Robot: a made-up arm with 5 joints.
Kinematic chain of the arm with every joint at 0, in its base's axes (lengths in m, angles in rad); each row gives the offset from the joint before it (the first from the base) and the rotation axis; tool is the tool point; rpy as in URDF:
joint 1: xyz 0.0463 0 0.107 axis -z
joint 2: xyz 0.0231 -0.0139 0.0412 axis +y
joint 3: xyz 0.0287 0 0.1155 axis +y
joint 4: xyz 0.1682 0 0.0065 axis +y
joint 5: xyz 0.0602 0.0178 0 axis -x
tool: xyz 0 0 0 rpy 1.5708 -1.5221 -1.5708
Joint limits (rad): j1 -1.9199..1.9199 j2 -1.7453..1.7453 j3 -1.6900..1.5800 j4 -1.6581..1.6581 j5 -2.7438..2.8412
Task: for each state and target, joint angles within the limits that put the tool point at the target. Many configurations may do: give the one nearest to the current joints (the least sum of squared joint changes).
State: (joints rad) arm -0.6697 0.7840 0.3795 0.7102 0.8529
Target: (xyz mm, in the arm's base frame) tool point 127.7 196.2 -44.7
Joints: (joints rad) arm -1.1592 1.1723 -0.0189 0.4580 0.8529
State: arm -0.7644 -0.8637 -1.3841 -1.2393 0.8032
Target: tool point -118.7 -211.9 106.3
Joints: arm -0.9237 -1.5170 -1.6900 -1.3312 0.8032
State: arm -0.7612 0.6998 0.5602 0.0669 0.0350
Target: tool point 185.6 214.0 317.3
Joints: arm -0.9785 -0.1647 -0.0068 -0.0863 0.0350
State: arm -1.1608 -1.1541 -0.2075 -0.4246 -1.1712
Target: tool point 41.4 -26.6 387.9
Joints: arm -1.5333 -1.6108 0.4718 -0.3955 -1.1712
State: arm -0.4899 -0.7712 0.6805 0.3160 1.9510
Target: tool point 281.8 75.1 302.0
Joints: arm -0.2929 -0.2549 0.1030 0.1036 1.9510
